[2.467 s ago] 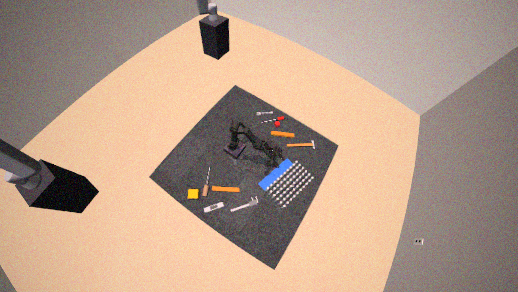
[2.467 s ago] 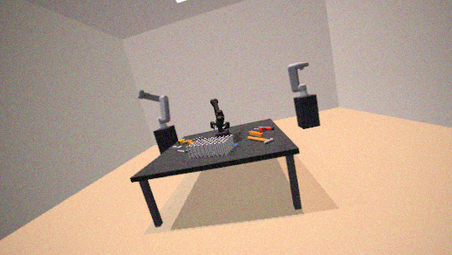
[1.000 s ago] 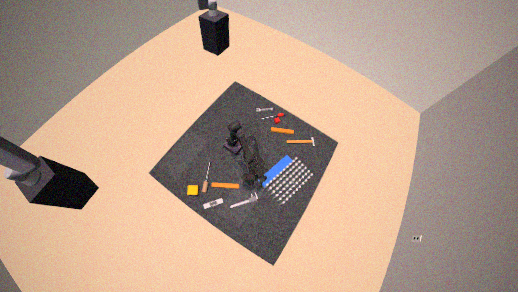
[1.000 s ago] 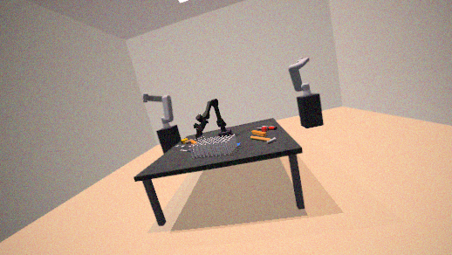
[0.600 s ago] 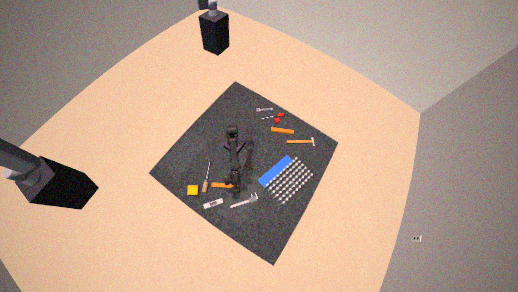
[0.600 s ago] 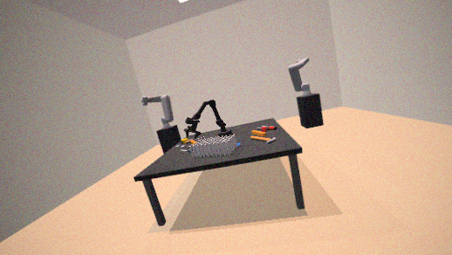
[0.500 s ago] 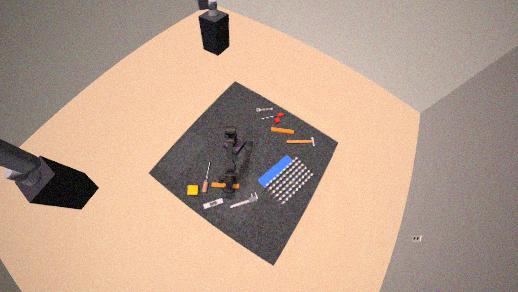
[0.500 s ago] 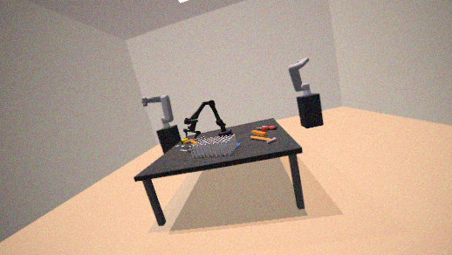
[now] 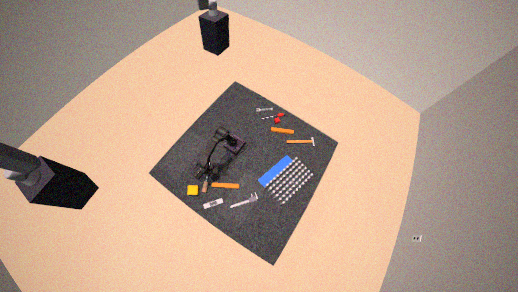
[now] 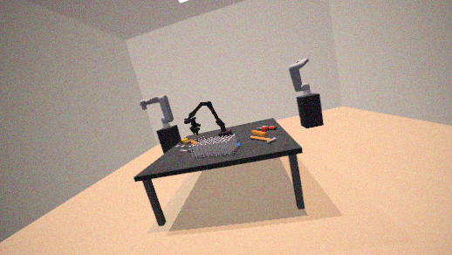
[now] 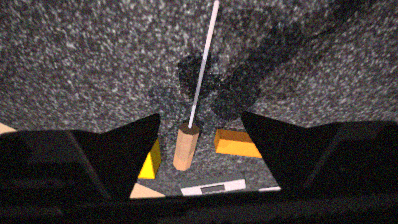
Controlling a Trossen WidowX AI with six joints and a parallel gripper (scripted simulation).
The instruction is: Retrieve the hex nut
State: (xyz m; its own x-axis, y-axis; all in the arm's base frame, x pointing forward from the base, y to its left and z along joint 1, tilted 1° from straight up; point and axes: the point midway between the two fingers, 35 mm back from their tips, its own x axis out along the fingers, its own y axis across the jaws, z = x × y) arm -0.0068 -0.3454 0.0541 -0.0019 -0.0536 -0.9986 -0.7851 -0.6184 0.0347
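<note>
The hook tool lies 1 cm behind my gripper tip and 6 cm below it. Also, from my gripper tip: blue taped strip 46 cm ahead, 36 cm to the left, 7 cm below.
</note>
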